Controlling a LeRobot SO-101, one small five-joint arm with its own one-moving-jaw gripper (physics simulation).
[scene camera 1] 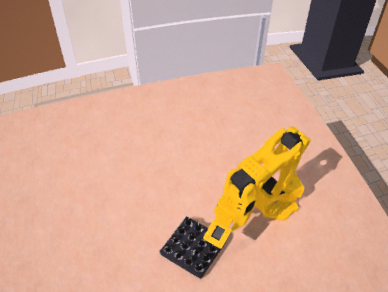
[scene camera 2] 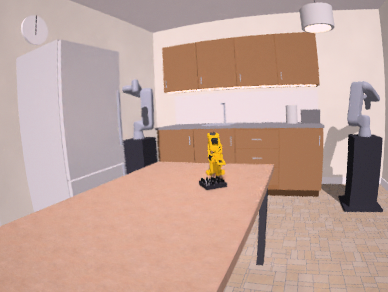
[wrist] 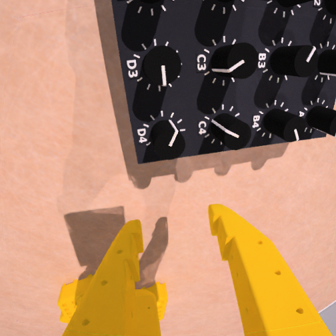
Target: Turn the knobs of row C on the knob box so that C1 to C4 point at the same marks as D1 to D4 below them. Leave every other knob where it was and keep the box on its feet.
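Observation:
The black knob box lies flat on the table. In the wrist view, knob D3 has its line toward the bottom of the picture, and knob D4 toward upper right. Knob C3 points left and slightly down; knob C4 points upper left. C1, C2, D1 and D2 cannot be read. My gripper is open and empty, its tips drawn below the box's D4–C4 edge. In scene view 1 the gripper overlaps the box's right corner, its jaws hidden.
Knobs B3 and B4 stand beside row C. The table carries the box and the yellow arm. A fridge and grey arms on black pedestals stand beyond the table.

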